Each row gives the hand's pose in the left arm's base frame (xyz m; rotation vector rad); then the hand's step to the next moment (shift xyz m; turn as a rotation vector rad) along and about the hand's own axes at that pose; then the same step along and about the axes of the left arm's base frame.
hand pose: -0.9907 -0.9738 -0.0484 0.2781 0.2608 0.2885
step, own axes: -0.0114 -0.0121 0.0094 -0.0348 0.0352 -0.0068
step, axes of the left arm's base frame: -0.0049 -0.0169 0.0075 -0.0427 0.0231 0.0118
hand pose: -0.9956 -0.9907 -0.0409 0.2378 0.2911 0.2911
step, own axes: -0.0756 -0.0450 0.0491 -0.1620 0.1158 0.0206
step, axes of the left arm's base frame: -0.0428 -0.0748 0.0521 -0.1706 0.0530 0.0904
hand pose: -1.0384 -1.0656 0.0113 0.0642 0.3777 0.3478
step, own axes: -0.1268 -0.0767 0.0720 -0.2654 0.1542 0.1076
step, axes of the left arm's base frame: -0.0591 -0.1155 0.1016 -0.2406 0.0537 0.2122
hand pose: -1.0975 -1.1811 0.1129 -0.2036 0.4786 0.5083
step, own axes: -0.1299 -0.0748 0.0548 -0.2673 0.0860 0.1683
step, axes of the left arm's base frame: -0.0401 -0.1018 0.1162 -0.1836 0.0128 0.2707
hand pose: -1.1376 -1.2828 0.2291 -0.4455 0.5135 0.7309
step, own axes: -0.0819 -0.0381 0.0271 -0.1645 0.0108 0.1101
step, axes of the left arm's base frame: -0.0167 -0.0522 0.0767 -0.0808 -0.0165 0.1803
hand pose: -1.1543 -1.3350 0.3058 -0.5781 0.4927 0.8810
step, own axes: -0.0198 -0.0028 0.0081 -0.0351 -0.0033 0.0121
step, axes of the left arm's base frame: -0.0072 -0.0074 0.0189 -0.0145 -0.0137 0.0315
